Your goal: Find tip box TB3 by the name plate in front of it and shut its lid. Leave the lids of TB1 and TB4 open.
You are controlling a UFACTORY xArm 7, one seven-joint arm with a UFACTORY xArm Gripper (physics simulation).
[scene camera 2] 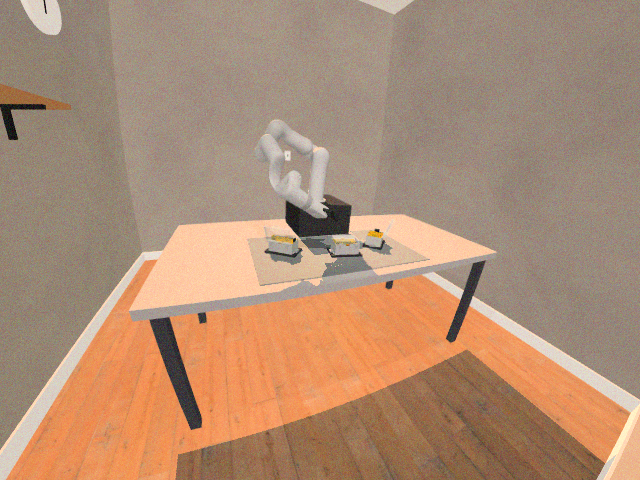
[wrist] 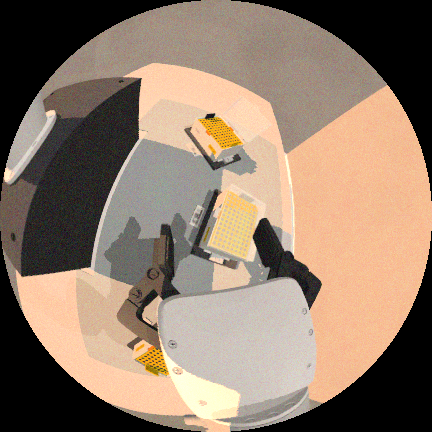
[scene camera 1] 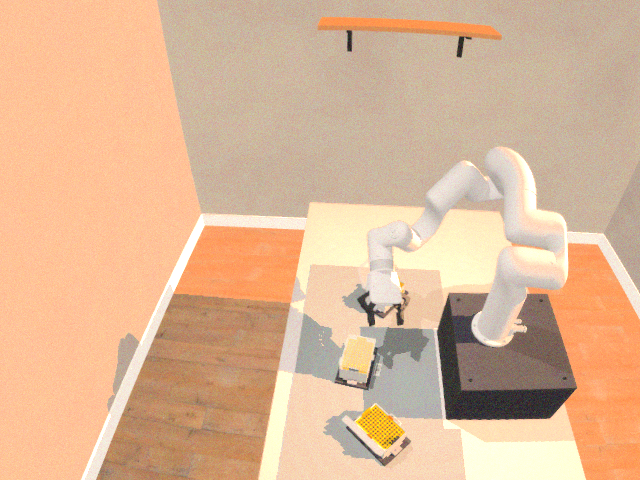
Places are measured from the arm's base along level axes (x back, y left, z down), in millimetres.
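Where they show: gripper, fingertip midpoint: (scene camera 2: 331, 218) (wrist: 215, 230) (scene camera 1: 386, 325); arm's base, link origin: (scene camera 1: 492, 328).
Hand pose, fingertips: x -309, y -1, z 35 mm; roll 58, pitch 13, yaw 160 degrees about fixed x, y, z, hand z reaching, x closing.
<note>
Things, the pixels of their top centre, and the offset from my fingertips. Level surfaces: height alone.
- Tip box TB3, top centre: (wrist: 237, 218) (scene camera 1: 362, 352) (scene camera 2: 344, 237) dx -62, dy +53, dz +78 mm
- TB4, top centre: (wrist: 222, 126) (scene camera 1: 380, 424) (scene camera 2: 375, 231) dx +15, dy +277, dz +81 mm
- beige mat, surface height: dz +156 mm
- table, surface height: dz +159 mm
Tip box TB3 (scene camera 1: 357, 353) (scene camera 2: 345, 246) (wrist: 234, 225) is the middle box, with its name plate (wrist: 197, 215) in front, lettering blurred. Its translucent lid lies over the pale yellow tips; whether it is fully seated I cannot tell. TB4 (scene camera 1: 381, 427) (scene camera 2: 374, 239) (wrist: 219, 134) has its clear lid (scene camera 2: 388, 228) (wrist: 247, 119) standing open. TB1 (scene camera 2: 282, 244) (wrist: 151, 359) has its lid (scene camera 2: 273, 231) raised in scene camera 2; the gripper partly hides the box in the wrist view. My gripper (scene camera 1: 385, 321) (scene camera 2: 325, 209) (wrist: 215, 230) is open and empty, above the mat between TB1 and TB3.
The boxes stand on dark bases on a beige mat (scene camera 1: 320, 413) (scene camera 2: 273, 271) on the table (scene camera 1: 341, 227) (scene camera 2: 206, 268). The black robot pedestal (scene camera 1: 506, 403) (scene camera 2: 320, 224) (wrist: 75, 200) stands beside the mat. An orange shelf (scene camera 1: 408, 25) hangs on the wall.
</note>
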